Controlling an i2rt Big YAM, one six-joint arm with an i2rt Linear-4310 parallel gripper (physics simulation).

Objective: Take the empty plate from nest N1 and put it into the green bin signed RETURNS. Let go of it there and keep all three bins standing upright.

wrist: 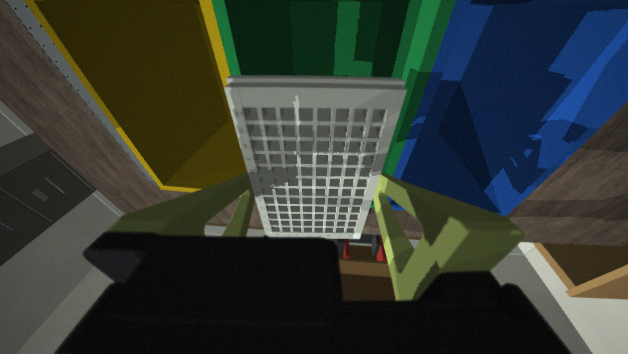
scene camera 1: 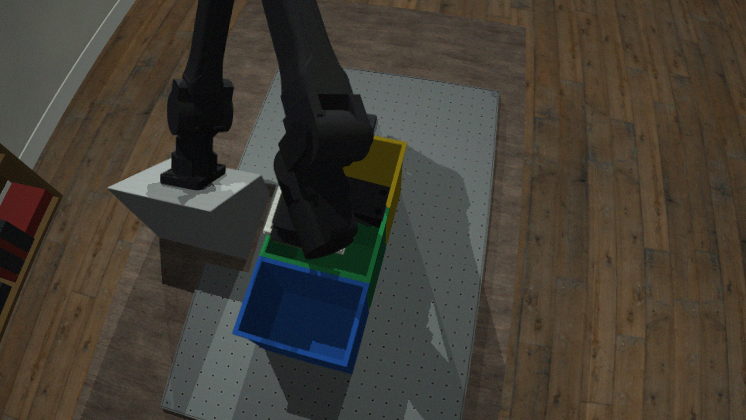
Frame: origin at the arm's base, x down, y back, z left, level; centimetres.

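Where they show: gripper, fingertip midpoint: (wrist: 314,177); arm's base, origin of the base link: (scene camera 1: 194,177).
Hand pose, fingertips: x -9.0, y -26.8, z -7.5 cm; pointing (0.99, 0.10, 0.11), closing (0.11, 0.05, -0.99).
Observation:
Each offset is from my fingertips to the top centre of the thing. "*": to the spot under its first point. Level surfaces: height alone.
The plate {dx -1.5, dy +0.0, dz +0.0 cm} (wrist: 316,167) is a light grey gridded well plate, held by its long sides between the yellow-green fingers of my gripper (wrist: 314,177). In the wrist view it overlaps the near end of the green bin {* dx +4.8, dy -7.6, dz -6.5 cm} (wrist: 422,35) (scene camera 1: 376,245). In the scene view my arm's dark wrist hangs over the green bin and hides most of the plate. The green bin stands upright between the yellow bin {dx +3.7, dy -2.5, dz +12.6 cm} (wrist: 125,75) (scene camera 1: 396,180) and the blue bin {dx +3.7, dy -1.2, dz -13.4 cm} (wrist: 450,130) (scene camera 1: 300,313), which are also upright. Nest N1 and the RETURNS sign cannot be made out.
The bins stand in a row on the grey perforated board {dx +21.6 cm} (scene camera 1: 443,125). A light grey angled block (scene camera 1: 193,224) stands left of the bins, below another dark arm part (scene camera 1: 195,112). A wooden shelf (scene camera 1: 49,208) with red and black items is at the far left.

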